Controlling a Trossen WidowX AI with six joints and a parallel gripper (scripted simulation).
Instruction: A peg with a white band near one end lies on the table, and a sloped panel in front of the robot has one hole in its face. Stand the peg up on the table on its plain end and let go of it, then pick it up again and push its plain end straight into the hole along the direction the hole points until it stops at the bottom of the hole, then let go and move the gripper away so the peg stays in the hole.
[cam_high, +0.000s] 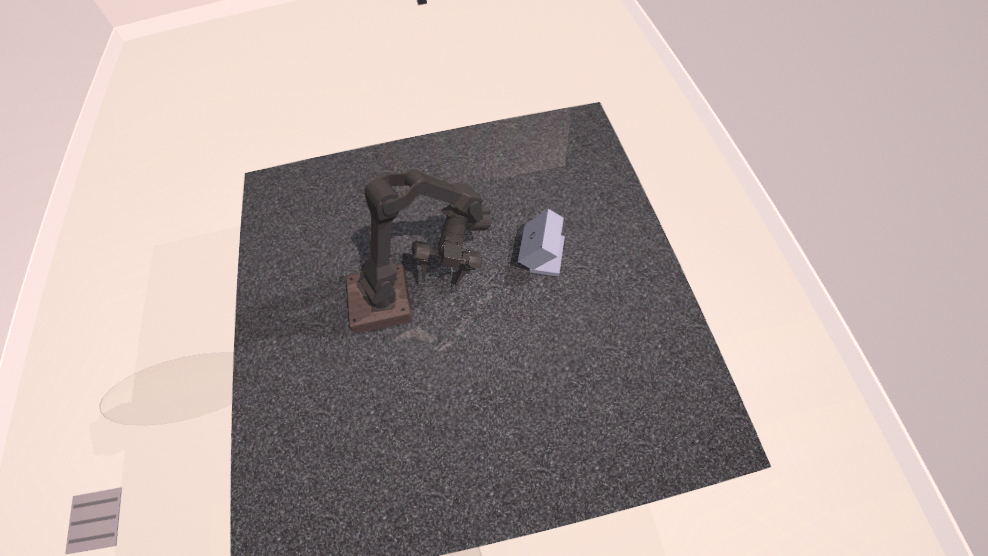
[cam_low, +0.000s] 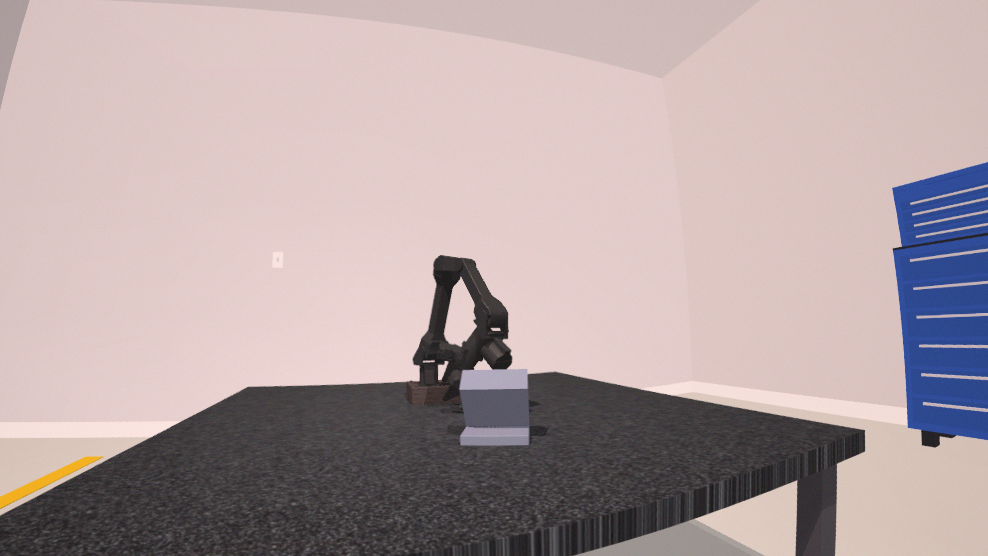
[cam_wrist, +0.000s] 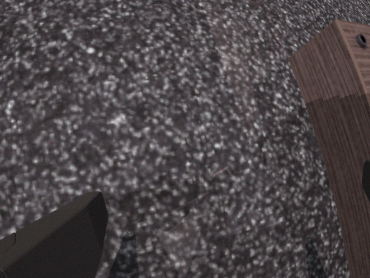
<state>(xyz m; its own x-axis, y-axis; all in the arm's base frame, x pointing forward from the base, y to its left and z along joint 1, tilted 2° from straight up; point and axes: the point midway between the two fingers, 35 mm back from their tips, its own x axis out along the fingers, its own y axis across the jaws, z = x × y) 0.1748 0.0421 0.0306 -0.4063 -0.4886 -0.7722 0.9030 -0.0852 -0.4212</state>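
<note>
The red peg is 90 mm ahead of my gripper tip, 90 mm to the left of it and 50 mm below it. Round my gripper tip: grey sloped panel: 290 mm ahead, 70 mm to the left, 20 mm above.
</note>
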